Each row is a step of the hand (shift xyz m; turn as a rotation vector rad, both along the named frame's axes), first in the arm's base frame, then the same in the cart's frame.
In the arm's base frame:
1: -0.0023 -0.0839 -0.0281 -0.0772 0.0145 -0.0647
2: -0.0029 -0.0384 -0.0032 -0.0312 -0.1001 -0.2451
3: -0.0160 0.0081 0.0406 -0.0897 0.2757 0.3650
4: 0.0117 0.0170 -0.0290 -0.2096 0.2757 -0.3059
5: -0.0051 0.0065 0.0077 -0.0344 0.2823 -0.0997
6: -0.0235 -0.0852 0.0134 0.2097 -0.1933 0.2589
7: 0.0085 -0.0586 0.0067 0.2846 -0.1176 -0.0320
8: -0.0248 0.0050 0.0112 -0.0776 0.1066 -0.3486
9: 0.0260 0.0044 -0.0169 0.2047 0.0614 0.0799
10: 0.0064 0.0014 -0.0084 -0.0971 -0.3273 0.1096
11: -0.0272 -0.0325 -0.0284 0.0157 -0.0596 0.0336
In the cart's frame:
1: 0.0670 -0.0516 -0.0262 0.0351 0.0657 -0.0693
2: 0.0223 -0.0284 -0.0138 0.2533 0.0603 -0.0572
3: -0.0407 -0.0116 -0.0132 -0.4638 0.0453 -0.0087
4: 0.0173 0.0265 0.0163 0.0815 0.4389 -0.1193
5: -0.0106 0.0023 -0.0031 -0.0686 0.2893 0.0490
6: 0.0296 -0.0699 -0.0471 -0.0849 -0.3472 0.1435
7: 0.0262 -0.0528 -0.0088 0.1313 -0.1469 0.2388
8: -0.0158 0.0040 -0.0224 0.2255 0.2939 -0.0414
9: 0.0158 0.0063 0.0263 -0.0681 -0.0443 0.2132
10: 0.0073 0.0041 0.0066 0.0639 -0.2986 -0.1880
11: 0.0367 -0.0040 -0.0352 0.0052 -0.0700 -0.0024

